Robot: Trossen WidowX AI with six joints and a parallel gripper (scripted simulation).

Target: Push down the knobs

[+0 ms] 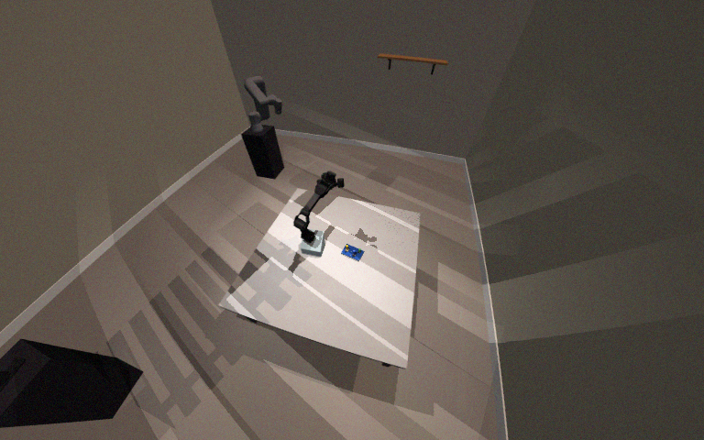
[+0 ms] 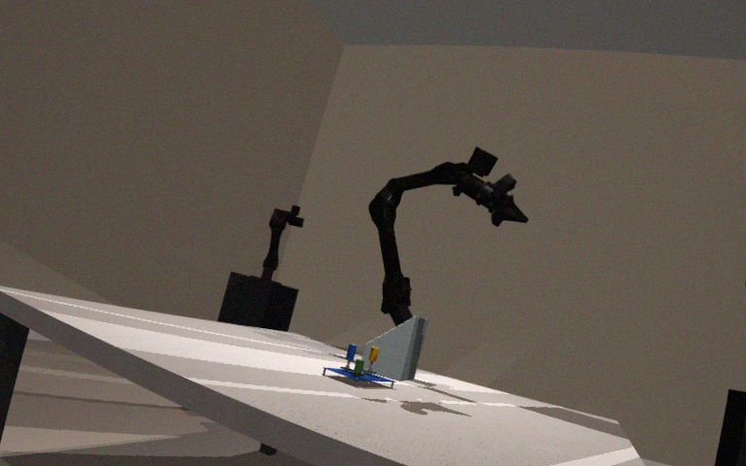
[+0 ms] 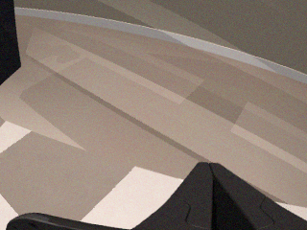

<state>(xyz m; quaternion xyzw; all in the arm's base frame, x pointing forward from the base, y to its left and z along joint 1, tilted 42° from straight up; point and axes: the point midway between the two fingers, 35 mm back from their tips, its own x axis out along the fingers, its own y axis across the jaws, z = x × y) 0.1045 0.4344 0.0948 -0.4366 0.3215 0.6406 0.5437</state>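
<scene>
Right now my gripper tip is 42 cm above the orange knob, 27 cm to the left of it and 17 cm short of it. Also, from my gripper tip: blue knob (42 cm below, 30 cm to the right, 24 cm ahead).
</scene>
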